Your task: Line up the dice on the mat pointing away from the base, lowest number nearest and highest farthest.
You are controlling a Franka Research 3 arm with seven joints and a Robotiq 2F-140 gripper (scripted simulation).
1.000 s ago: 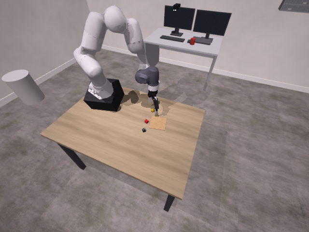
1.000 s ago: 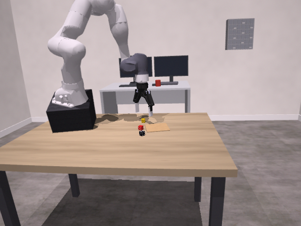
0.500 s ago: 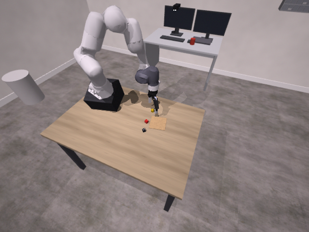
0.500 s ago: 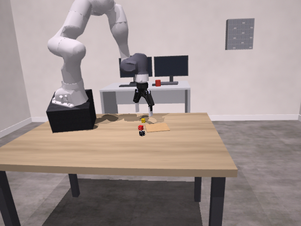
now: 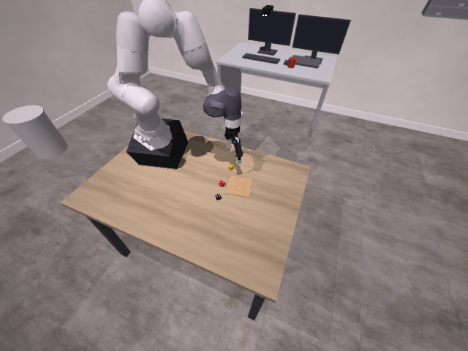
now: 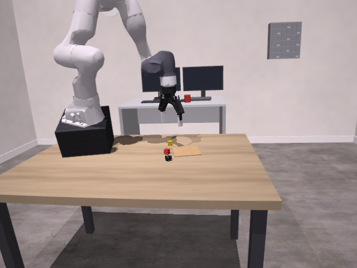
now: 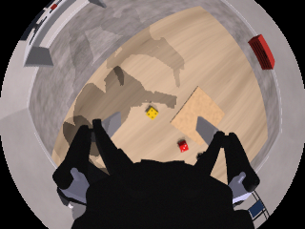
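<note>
The red die lies 140 mm to the right of my hand, 120 mm below it and 10 mm behind it. Round my hand: yellow die (120 mm below, 20 mm behind); then black die (230 mm to the right, 120 mm below, 20 mm ahead); then tan mat (130 mm below, 100 mm to the right, 90 mm ahead).
</note>
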